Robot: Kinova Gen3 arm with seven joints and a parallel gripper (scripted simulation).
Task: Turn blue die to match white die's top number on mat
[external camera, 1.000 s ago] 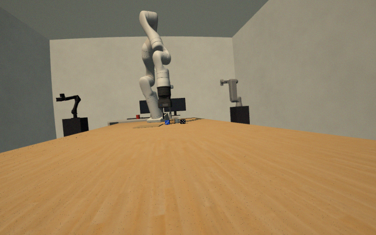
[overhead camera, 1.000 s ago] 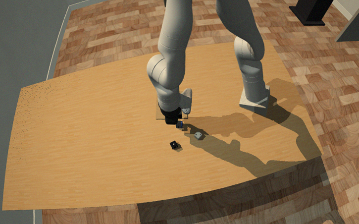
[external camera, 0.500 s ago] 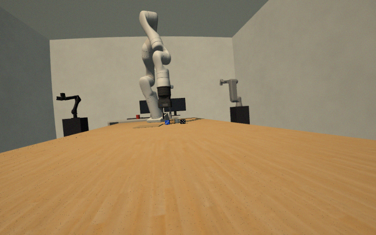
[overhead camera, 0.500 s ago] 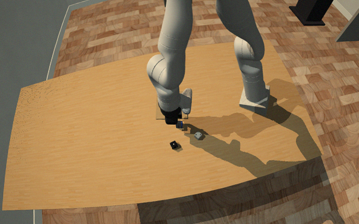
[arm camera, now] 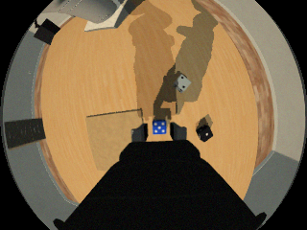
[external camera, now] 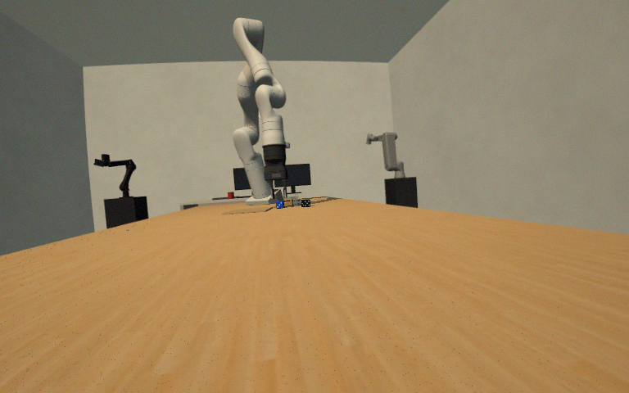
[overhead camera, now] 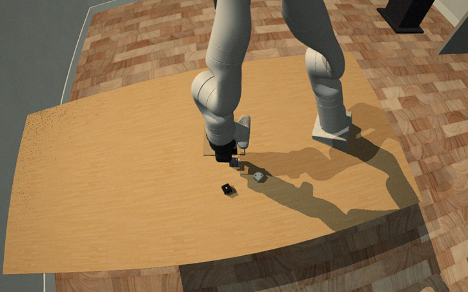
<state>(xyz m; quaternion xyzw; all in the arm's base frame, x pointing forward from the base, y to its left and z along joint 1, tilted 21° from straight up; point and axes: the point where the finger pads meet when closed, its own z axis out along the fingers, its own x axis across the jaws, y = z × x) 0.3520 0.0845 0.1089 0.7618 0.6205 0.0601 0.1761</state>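
The blue die lies 4 cm below my hand. The rest, counted from my hand: tan mat: 11 cm to the right, 5 cm below, 2 cm ahead; then black die: 9 cm to the left, 4 cm below, 4 cm ahead; then white die: 7 cm to the left, 7 cm behind, 4 cm below.
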